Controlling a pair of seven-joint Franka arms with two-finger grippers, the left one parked.
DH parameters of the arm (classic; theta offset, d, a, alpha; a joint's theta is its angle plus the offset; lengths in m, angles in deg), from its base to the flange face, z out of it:
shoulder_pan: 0 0.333 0 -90
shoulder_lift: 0 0 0 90
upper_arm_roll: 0 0.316 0.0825 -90
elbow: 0 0 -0.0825 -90
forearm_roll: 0 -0.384 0 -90
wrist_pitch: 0 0 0.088 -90
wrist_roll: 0 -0.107 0 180
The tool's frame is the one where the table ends.
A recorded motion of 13 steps. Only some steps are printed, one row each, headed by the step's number.
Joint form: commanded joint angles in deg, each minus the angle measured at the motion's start. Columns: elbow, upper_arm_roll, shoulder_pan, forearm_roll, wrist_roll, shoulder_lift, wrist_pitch.
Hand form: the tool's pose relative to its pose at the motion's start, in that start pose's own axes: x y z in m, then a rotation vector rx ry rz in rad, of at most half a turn. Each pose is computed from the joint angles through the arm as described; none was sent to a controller.
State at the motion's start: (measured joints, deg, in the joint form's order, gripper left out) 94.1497 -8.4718 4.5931 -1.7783 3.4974 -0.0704 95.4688
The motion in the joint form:
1: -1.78 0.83 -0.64 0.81 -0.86 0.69 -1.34
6: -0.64 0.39 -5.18 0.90 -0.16 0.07 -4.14
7: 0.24 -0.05 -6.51 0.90 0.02 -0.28 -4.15
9: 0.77 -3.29 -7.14 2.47 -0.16 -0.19 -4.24
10: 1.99 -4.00 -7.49 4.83 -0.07 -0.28 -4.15
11: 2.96 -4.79 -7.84 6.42 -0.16 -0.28 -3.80
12: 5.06 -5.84 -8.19 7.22 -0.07 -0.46 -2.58
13: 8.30 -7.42 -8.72 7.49 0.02 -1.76 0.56
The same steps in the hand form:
1: 0.0024 -0.0010 -0.0059 -0.0153 -0.0052 0.0100
6: -0.0115 0.0471 0.0000 -0.0116 -0.0611 0.0852
7: -0.0167 0.0640 0.0033 -0.0094 -0.0697 0.1132
9: -0.0253 0.1034 0.0073 -0.0340 -0.0843 0.1824
10: -0.0308 0.1174 0.0156 -0.0709 -0.1086 0.1965
11: -0.0353 0.1307 0.0224 -0.0958 -0.1240 0.2151
12: -0.0414 0.1449 0.0356 -0.1051 -0.1390 0.2343
13: -0.0526 0.1641 0.0453 -0.1050 -0.1198 0.2640

